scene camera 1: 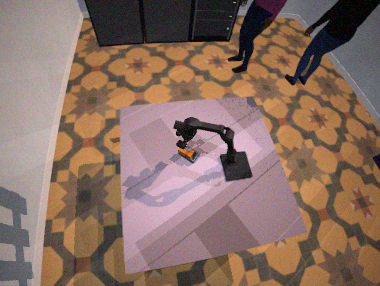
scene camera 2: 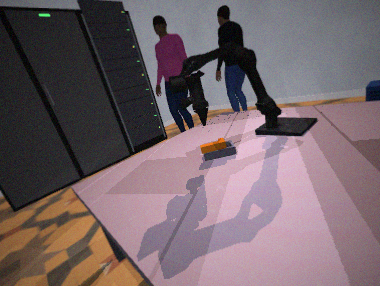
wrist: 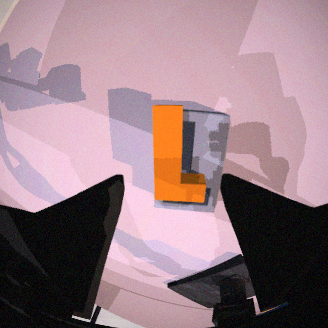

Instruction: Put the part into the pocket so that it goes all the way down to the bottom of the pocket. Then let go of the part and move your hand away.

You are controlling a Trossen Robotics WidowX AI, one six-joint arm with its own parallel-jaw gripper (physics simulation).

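Seen in the pictures: gripper, fingertip midpoint: [scene camera 1: 185,144] [scene camera 2: 204,125] [wrist: 172,181]; arm's base, link origin: [scene camera 1: 230,159] [scene camera 2: 271,125] [wrist: 232,281].
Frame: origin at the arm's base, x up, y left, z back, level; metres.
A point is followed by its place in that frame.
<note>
The orange L-shaped part [scene camera 1: 186,152] @(y -0.154, x 0.042, z -0.318 m) [scene camera 2: 212,146] @(y -0.155, x 0.034, z -0.340 m) [wrist: 167,135] @(y -0.181, x 0.042, z -0.339 m) lies on the grey block [scene camera 1: 193,159] @(y -0.094, x 0.011, z -0.280 m) [scene camera 2: 220,153] @(y -0.131, x -0.005, z -0.327 m) [wrist: 205,150] @(y -0.189, x 0.012, z -0.290 m). It stands proud of the block's top in the scene camera 2 view. In the wrist view its long leg covers the block's left side, and its short leg points right at the near end. Dark strips of the pocket [wrist: 188,145] @(y -0.174, x -0.019, z -0.304 m) show beside the long leg and below the short leg, so the part looks offset from the pocket. The part's underside is hidden. My gripper [scene camera 1: 184,144] @(y -0.182, x 0.128, z -0.325 m) [scene camera 2: 204,124] @(y -0.182, x 0.128, z -0.325 m) [wrist: 172,181] @(y -0.182, x 0.128, z -0.325 m) is open and empty, above and apart from the part.
The block rests on the pink table top [scene camera 1: 165,225] @(y 0.285, x -0.023, z -0.628 m) [scene camera 2: 150,210] @(y -0.190, x -0.024, z -0.705 m). The arm's black base [scene camera 1: 236,167] @(y 0.074, x -0.005, z 0.021 m) [scene camera 2: 286,126] @(y 0.070, x -0.005, z -0.011 m) stands to the right of the block in both scene views. Dark cabinets [scene camera 1: 167,20] [scene camera 2: 55,90] and two people stand beyond the table.
</note>
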